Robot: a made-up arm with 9 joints.
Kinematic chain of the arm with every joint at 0, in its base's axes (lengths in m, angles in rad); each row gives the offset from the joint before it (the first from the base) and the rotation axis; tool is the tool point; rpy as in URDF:
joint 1: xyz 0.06 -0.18 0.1 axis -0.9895 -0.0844 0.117
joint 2: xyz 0 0.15 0.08 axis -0.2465 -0.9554 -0.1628
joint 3: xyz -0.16 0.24 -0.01 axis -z
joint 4: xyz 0 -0.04 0 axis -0.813 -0.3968 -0.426
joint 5: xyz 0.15 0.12 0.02 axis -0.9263 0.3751 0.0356
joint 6: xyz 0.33 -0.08 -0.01 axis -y
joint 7: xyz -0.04 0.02 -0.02 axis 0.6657 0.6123 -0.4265
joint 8: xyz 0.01 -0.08 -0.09 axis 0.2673 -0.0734 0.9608
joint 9: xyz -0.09 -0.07 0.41 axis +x
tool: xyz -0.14 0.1 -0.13 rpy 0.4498 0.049 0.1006
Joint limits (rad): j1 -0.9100..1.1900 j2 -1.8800..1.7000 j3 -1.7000..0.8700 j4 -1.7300..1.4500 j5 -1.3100..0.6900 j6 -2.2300..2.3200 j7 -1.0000..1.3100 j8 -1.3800..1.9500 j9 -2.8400..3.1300
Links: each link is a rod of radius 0.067 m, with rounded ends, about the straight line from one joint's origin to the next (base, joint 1, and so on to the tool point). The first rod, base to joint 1, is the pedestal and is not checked.
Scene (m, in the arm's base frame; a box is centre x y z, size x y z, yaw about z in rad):
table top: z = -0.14
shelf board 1: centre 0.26 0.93 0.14 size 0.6 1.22 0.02 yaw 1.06
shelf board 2: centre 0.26 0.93 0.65 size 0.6 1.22 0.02 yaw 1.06
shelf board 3: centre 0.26 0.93 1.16 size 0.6 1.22 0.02 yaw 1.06
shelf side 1: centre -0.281 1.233 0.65 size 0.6 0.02 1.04 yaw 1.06
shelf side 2: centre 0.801 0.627 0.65 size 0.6 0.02 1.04 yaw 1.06
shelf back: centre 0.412 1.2 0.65 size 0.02 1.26 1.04 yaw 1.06
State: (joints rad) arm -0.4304 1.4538 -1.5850 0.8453 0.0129 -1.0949 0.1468 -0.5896 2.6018
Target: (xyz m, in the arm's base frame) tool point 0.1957 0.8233 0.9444
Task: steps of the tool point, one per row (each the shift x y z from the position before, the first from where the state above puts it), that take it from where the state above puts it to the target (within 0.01 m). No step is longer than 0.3 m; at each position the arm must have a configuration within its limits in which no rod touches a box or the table.
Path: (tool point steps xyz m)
1: -0.1546 -0.1752 -0.0022
2: -0.0772 -0.2385 0.0022
3: 0.1048 0.0192 0.1644
4: 0.1076 -0.0584 0.1818
5: 0.0951 -0.1380 0.1672
6: 0.0743 0.1364 0.0481
7: 0.0786 0.1357 -0.0032
8: 0.0651 0.1170 -0.0449

